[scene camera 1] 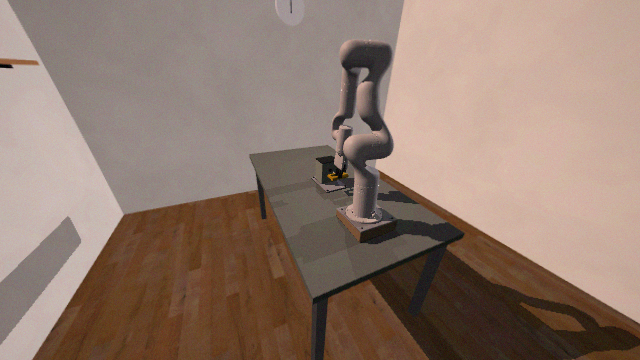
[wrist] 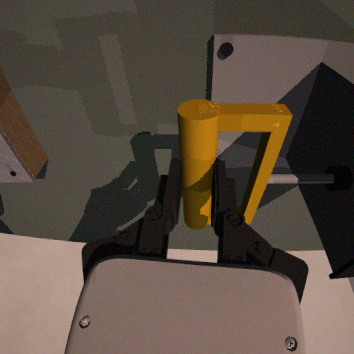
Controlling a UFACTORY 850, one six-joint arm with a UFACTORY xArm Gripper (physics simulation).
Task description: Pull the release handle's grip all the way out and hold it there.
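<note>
The release handle's yellow grip (wrist: 198,145) is a round bar joined by two arms to a yellow back bar (wrist: 261,170). In the scene view the yellow handle (scene camera 1: 333,177) shows small, in front of the dark housing (scene camera 1: 325,171). A metal rod (wrist: 300,178) runs from the back bar to a black collar (wrist: 341,178) on the dark housing (wrist: 320,130), and a length of the rod is exposed. My gripper (wrist: 196,171) (scene camera 1: 341,176) is shut on the round grip bar, one finger on each side. The lower part of the grip is between the fingers.
The housing stands on a light grey base plate (wrist: 270,55) (scene camera 1: 328,188) with a dark bolt at its corner. The dark table (scene camera 1: 300,220) carries them. The arm's wooden-sided base block (wrist: 22,130) (scene camera 1: 378,231) is at the left of the wrist view.
</note>
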